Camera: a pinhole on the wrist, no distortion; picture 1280 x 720 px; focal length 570.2 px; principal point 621.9 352.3 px. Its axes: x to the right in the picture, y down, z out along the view. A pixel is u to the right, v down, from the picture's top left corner.
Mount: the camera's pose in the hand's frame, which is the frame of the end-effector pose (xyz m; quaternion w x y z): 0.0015 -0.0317 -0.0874 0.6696 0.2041 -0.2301 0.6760
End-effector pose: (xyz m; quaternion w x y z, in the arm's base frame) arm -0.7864 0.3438 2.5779 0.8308 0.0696 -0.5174 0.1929
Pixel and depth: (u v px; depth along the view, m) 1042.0 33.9 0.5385
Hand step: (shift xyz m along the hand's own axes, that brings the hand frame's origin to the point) 0.2767 -0.0253 0.5923
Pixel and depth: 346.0 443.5 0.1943
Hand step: -0.0339 -0.2215 0.0140
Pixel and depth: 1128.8 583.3 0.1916
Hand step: -0.0856 -0.0053 0.1645
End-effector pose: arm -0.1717 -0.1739 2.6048 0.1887 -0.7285 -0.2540 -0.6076
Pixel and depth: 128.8 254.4 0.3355
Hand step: 0.0540 -0.4634 0.0173
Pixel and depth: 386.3 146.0 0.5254
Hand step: 0.1789 -0.5154 0.2190
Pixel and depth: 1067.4 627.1 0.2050
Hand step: -0.1070 -0.0213 0.1686
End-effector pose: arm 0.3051 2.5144 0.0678 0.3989 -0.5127 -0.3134 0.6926
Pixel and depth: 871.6 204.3 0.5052
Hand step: 0.1119 -0.1478 0.4564
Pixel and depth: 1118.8 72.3 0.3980
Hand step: 0.1771 0.0166 0.4453
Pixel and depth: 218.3 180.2 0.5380
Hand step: 0.1540 -0.6556 0.1325
